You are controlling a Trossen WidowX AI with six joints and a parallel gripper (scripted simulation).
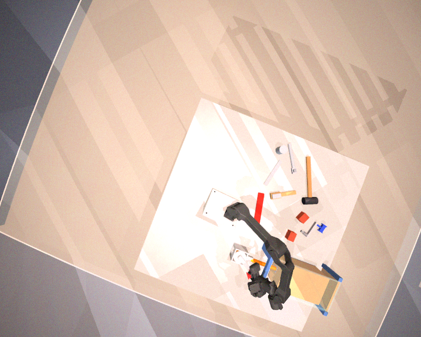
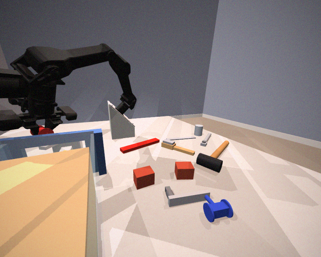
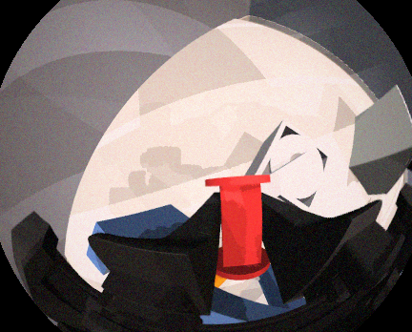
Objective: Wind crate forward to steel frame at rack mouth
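Now: gripper tip 2 cm past the winch handle, 2 cm to the right of it and 3 cm above it. Round my gripper tip: red knob 1 cm ahead, 1 cm to the left; winch 10 cm behind, 4 cm to the left, 10 cm below; blue steel frame 8 cm ahead, 7 cm to the left, 3 cm below.
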